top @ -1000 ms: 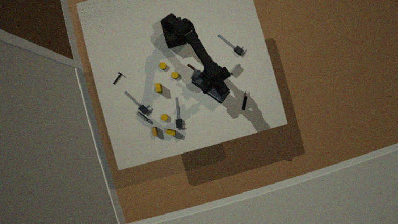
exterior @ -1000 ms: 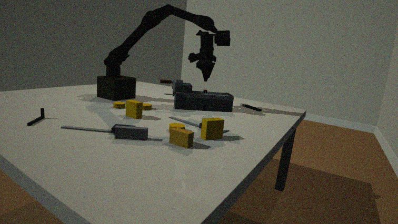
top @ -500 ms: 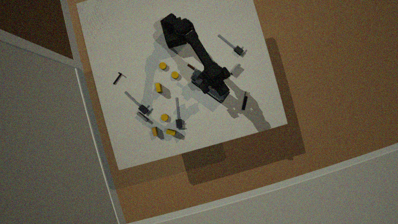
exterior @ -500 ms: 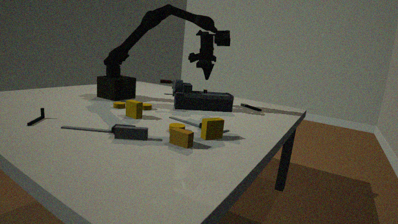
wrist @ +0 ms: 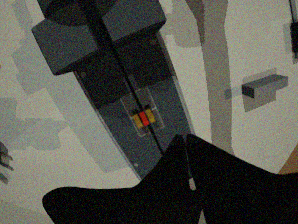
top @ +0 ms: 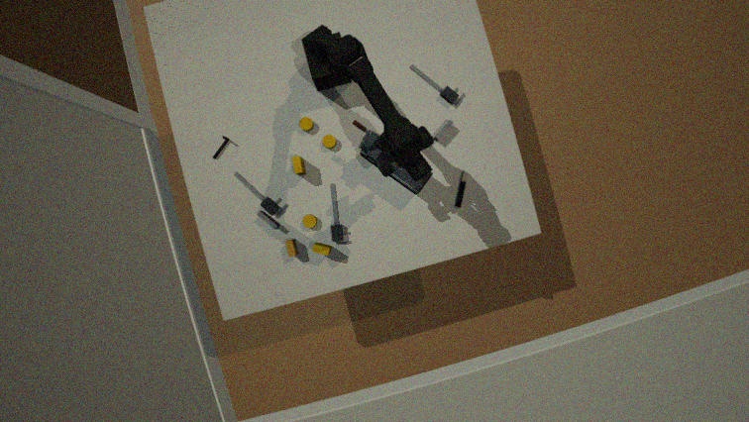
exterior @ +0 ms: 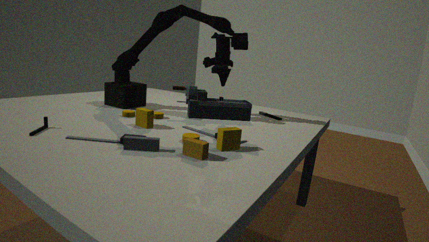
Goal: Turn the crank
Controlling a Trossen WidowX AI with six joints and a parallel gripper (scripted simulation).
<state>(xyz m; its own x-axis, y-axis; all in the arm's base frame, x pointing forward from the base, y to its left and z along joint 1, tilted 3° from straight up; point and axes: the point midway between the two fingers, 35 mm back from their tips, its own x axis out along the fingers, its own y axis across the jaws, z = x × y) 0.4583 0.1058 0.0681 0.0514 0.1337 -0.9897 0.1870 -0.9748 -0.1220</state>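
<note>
My gripper tip is now 10 mm short of the slide, 20 mm to the left of it and 50 mm above it. From my gripper tip the other things lie so: black l-shaped key 350 mm behind, 590 mm to the right, 120 mm below; black bar 180 mm ahead, 180 mm to the left, 130 mm below; brown crank handle 160 mm behind, 100 mm to the right, 20 mm below.
</note>
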